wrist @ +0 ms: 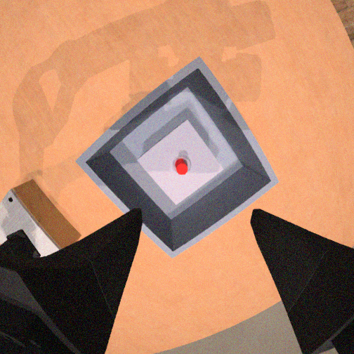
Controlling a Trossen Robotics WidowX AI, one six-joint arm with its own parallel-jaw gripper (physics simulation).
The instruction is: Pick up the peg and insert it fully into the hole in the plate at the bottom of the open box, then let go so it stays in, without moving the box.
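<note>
The red peg (pixel 181 166) stands in the hole of the pale plate (pixel 172 190) at the bottom of the open box. It looks nearly upright, with its red top showing; how deep it sits cannot be told from above. The grey box (pixel 106 187) is in the middle of the wrist view, turned like a diamond. My gripper (pixel 197 215) is open and empty, with its black fingers wide apart above the near side of the box. The peg stands between and beyond the fingertips, apart from both.
A brown and white block-like object (pixel 49 215) lies left of the box, partly hidden by the left finger. The box stands on an orange round-edged surface (pixel 310 150). A grey area (pixel 240 332) shows at the bottom, and a shadow of the arm falls behind the box.
</note>
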